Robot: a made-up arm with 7 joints. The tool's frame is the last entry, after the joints.
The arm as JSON. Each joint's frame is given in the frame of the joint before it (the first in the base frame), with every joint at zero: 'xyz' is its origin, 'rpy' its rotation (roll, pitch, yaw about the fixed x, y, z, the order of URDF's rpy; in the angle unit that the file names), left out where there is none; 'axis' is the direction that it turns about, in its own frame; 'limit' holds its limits. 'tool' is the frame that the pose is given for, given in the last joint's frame.
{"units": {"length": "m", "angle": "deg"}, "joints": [
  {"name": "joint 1", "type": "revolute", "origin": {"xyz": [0.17, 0.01, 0.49]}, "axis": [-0.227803, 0.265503, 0.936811], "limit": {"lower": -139.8, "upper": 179.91}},
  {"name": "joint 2", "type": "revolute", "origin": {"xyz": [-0.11, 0.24, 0.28]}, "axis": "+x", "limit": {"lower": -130.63, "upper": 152.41}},
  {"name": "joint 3", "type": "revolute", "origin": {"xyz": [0.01, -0.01, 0.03]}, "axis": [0.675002, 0.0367, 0.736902], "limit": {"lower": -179.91, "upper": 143.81}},
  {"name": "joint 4", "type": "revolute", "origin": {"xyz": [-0.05, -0.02, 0.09]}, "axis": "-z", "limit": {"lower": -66.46, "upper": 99.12}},
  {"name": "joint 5", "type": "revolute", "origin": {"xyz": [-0.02, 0.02, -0.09]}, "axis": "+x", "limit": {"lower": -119.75, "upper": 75.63}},
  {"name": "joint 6", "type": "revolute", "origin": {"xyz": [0.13, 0.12, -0.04]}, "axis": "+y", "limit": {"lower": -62.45, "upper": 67.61}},
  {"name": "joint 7", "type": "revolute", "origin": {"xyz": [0.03, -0.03, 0.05]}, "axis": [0.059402, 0.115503, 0.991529], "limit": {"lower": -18.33, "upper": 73.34}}
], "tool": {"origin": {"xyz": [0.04, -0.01, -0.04], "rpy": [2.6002, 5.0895, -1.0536]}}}
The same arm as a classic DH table. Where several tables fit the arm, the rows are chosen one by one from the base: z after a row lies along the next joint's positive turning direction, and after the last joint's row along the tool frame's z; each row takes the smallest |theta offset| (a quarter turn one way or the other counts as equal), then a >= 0, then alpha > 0; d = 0 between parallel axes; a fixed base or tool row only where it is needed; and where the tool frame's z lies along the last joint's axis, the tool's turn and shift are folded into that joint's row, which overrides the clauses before.
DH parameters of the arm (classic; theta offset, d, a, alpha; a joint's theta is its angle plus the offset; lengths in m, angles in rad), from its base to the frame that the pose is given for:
base (fixed): 0.7091 0.7661 0.1355 -0.3574
joint 1: 0.8938 0.0491 0.1546 1.8006
joint 2: 0.2264 -0.0486 -0.0115 -0.8298
joint 3: 0.0736 -0.0355 -0.0173 2.3993
joint 4: 0.0543 -0.0556 0.02 -1.5708
joint 5: -1.5708 0.11 0.04 -1.5708
joint 6: -1.511 0.084 0.027 1.455
joint 7: 0.1718 -0.0629 0.0407 0.1652
tool (fixed): -0.1892 0.0775 0 0
Joint limits (rad, base to tool): -2.44..3.14 -2.2799..2.6601 -3.14..2.51 -1.1599..1.73 -2.09..1.32 -1.09..1.18 -0.3199..1.28

